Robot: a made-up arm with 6 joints.
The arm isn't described. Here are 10 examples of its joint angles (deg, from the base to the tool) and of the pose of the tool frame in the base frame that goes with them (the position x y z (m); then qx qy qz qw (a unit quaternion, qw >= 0)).
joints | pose
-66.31 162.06 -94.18 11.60 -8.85 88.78 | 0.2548 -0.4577 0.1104 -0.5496 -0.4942 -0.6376 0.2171
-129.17 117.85 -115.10 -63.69 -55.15 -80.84 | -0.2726 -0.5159 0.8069 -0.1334 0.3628 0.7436 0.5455
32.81 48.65 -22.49 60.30 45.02 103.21 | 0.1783 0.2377 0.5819 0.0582 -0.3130 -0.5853 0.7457
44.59 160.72 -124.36 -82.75 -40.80 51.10 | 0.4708 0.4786 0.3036 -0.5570 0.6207 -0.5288 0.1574
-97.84 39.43 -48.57 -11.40 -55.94 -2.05 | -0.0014 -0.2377 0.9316 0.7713 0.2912 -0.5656 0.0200
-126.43 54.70 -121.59 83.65 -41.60 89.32 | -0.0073 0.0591 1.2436 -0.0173 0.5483 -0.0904 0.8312
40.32 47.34 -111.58 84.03 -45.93 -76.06 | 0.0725 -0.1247 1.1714 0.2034 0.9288 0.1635 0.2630
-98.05 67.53 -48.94 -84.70 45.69 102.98 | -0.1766 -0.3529 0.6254 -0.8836 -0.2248 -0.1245 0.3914
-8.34 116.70 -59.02 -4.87 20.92 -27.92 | 0.4207 -0.0991 0.3071 0.2191 -0.5695 0.5392 0.5805
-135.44 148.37 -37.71 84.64 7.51 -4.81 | -0.0394 -0.1290 0.1345 -0.4613 0.0094 -0.8790 0.1206
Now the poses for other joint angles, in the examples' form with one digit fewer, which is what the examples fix.
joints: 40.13 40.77 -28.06 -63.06 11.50 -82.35
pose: 0.288 0.162 0.656 0.062 -0.091 -0.941 0.321
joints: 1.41 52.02 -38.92 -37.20 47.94 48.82
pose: 0.305 -0.095 0.575 -0.187 -0.765 0.279 0.550
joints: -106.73 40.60 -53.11 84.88 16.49 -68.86
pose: -0.038 -0.308 0.896 -0.758 -0.590 0.193 0.201
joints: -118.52 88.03 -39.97 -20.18 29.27 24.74
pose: -0.161 -0.270 0.391 -0.544 -0.377 -0.388 0.642
